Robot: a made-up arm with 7 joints. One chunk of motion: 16 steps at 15 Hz.
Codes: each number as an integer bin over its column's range. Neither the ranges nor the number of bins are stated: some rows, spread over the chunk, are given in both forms.
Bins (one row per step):
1: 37 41 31 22 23 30 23
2: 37 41 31 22 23 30 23
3: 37 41 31 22 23 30 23
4: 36 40 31 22 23 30 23
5: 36 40 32 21 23 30 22
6: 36 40 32 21 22 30 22
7: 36 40 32 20 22 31 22
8: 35 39 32 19 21 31 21
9: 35 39 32 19 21 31 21
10: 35 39 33 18 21 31 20
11: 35 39 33 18 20 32 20
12: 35 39 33 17 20 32 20
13: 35 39 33 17 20 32 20
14: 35 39 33 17 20 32 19
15: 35 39 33 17 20 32 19
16: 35 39 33 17 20 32 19
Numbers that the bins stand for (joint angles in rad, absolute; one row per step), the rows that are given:
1: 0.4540 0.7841 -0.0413 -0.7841 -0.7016 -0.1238 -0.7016
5: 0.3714 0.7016 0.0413 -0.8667 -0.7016 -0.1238 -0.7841
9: 0.2889 0.6190 0.0413 -1.0317 -0.8667 -0.0413 -0.8667
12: 0.2889 0.6190 0.1238 -1.1968 -0.9492 0.0413 -0.9492
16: 0.2889 0.6190 0.1238 -1.1968 -0.9492 0.0413 -1.0317
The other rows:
2: 0.4540 0.7841 -0.0413 -0.7841 -0.7016 -0.1238 -0.7016
3: 0.4540 0.7841 -0.0413 -0.7841 -0.7016 -0.1238 -0.7016
4: 0.3714 0.7016 -0.0413 -0.7841 -0.7016 -0.1238 -0.7016
6: 0.3714 0.7016 0.0413 -0.8667 -0.7841 -0.1238 -0.7841
7: 0.3714 0.7016 0.0413 -0.9492 -0.7841 -0.0413 -0.7841
8: 0.2889 0.6190 0.0413 -1.0317 -0.8667 -0.0413 -0.8667
10: 0.2889 0.6190 0.1238 -1.1143 -0.8667 -0.0413 -0.9492
11: 0.2889 0.6190 0.1238 -1.1143 -0.9492 0.0413 -0.9492
13: 0.2889 0.6190 0.1238 -1.1968 -0.9492 0.0413 -0.9492
14: 0.2889 0.6190 0.1238 -1.1968 -0.9492 0.0413 -1.0317
15: 0.2889 0.6190 0.1238 -1.1968 -0.9492 0.0413 -1.0317

